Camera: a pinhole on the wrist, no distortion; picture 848 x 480 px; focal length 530.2 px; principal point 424.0 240.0 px. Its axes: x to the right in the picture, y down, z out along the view. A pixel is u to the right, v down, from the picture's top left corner.
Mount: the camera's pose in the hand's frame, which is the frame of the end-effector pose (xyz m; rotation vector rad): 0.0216 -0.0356 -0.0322 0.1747 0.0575 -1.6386
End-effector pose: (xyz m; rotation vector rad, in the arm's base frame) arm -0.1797 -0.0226 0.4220 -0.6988 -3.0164 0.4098
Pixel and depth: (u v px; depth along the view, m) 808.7 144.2 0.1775
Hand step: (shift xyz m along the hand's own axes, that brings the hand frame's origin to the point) -0.0328 -0.1856 0.1216
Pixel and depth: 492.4 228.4 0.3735
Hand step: -0.0191 -0.1359 0.3286
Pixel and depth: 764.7 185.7 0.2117
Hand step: -0.0256 -0.1984 0.1550
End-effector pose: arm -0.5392 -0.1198 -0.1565 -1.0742 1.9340 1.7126
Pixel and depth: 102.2 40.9 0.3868
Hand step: -0.1379 0.1519 0.3743
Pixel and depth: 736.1 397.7 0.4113
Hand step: 0.0949 -0.3427 0.3460
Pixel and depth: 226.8 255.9 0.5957
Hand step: 0.0071 0.0965 0.5896
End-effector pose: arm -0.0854 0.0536 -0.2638 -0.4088 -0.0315 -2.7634
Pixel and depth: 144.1 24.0 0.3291
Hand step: -0.1262 0.0991 0.3091
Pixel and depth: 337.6 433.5 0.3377
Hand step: 0.1212 -0.0390 0.3175
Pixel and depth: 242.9 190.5 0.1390
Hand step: 0.0009 -0.0076 0.1111
